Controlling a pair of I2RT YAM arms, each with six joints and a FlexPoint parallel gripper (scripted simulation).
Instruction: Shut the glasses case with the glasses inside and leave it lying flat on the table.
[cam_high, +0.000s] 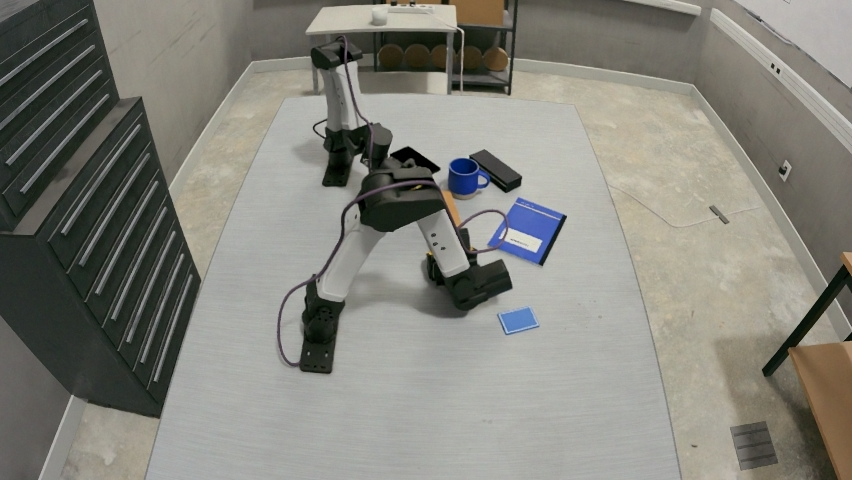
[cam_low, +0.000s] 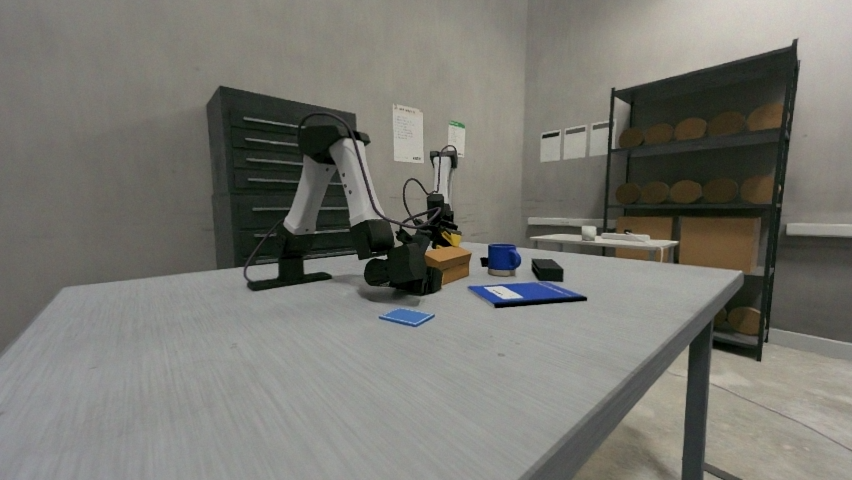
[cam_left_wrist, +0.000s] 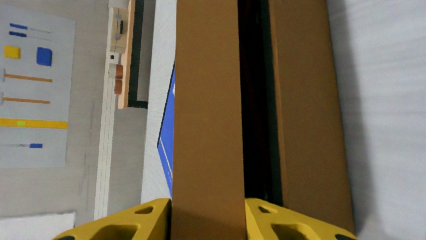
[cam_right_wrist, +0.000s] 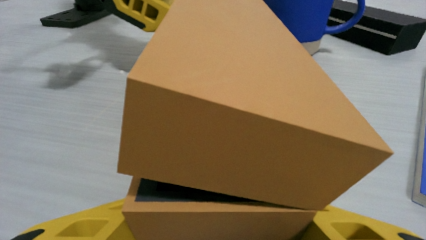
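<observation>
The lid lies 40 mm ahead of my left hand, 70 mm to the right of it and 10 mm below it. Also, from my left hand: blue card: 180 mm ahead, 340 mm to the right, 70 mm below; then black box: 200 mm ahead, 180 mm to the left, 50 mm below.
My right hand is 80 mm to the right of the lid and 50 mm below it. The rest, counted from my right hand: blue card 200 mm to the right, 140 mm ahead, 20 mm below; black box 320 mm to the left, 160 mm ahead.
</observation>
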